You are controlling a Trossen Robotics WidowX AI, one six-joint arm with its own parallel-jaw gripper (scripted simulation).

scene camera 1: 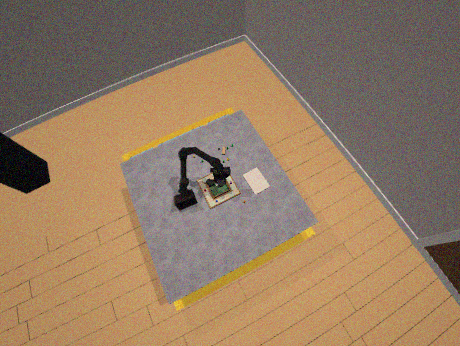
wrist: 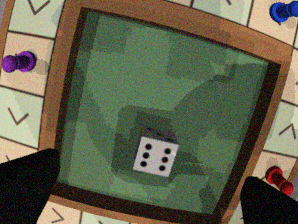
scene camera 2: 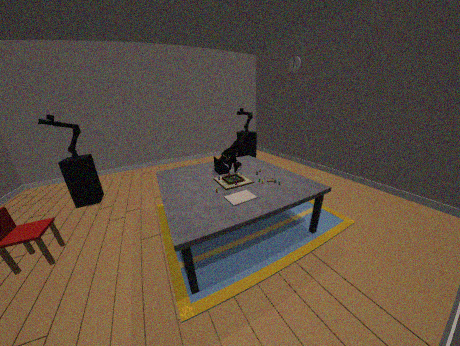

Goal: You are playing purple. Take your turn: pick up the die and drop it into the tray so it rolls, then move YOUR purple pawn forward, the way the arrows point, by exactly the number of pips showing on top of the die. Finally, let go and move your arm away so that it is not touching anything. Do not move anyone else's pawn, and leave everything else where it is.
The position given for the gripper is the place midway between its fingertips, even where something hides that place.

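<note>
Wrist view: gripper (wrist: 152,176) open, holding nothing. White die (wrist: 156,148) there. Green felt tray (wrist: 128,74) too.
</note>
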